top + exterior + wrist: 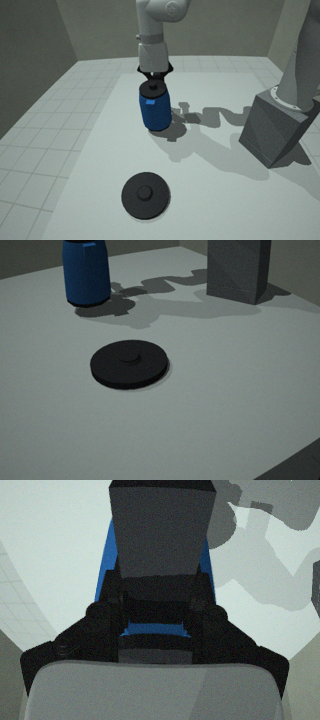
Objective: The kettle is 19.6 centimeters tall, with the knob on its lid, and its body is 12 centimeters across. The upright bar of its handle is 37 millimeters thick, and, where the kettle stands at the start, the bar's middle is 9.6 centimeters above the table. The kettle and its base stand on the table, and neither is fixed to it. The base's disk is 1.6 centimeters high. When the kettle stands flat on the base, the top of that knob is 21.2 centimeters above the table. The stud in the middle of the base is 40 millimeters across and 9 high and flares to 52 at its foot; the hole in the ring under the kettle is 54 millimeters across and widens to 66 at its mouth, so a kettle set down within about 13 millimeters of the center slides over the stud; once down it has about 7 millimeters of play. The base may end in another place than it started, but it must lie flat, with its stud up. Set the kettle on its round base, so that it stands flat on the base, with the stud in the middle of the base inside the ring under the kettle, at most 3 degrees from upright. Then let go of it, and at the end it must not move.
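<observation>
The blue kettle is 1 cm ahead of my hand, 3 cm to the left of it and 6 cm below it. From my hand the other things lie so: round black base 7 cm ahead, 35 cm to the left, 18 cm below.
</observation>
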